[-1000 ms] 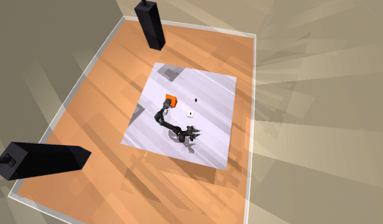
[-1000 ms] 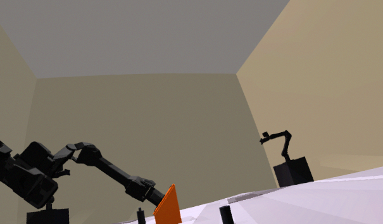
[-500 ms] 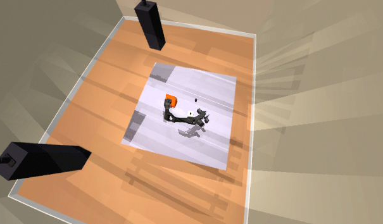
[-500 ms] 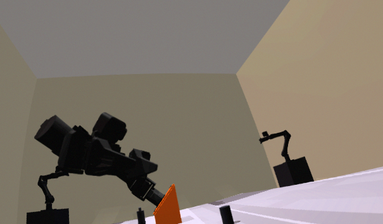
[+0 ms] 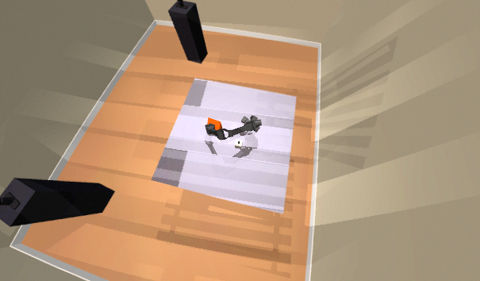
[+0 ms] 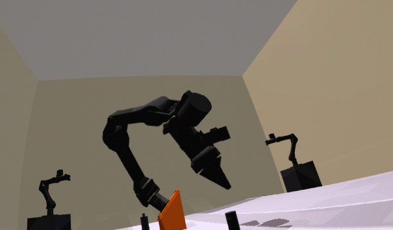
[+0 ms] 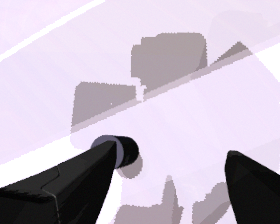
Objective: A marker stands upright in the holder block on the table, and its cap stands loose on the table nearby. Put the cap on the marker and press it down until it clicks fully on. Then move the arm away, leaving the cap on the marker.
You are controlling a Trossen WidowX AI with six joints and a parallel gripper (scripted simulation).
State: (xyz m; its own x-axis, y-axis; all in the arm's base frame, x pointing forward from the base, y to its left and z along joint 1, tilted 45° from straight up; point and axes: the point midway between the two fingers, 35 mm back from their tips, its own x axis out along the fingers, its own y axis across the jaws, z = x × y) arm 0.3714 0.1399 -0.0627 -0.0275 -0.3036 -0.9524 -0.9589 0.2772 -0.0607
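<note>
The dark cap lies 9 cm below my gripper tip, 6 cm behind it and 1 cm to the left of it. Round my gripper tip: pale holder block 21 cm to the right, 9 cm below, 5 cm behind.
</note>
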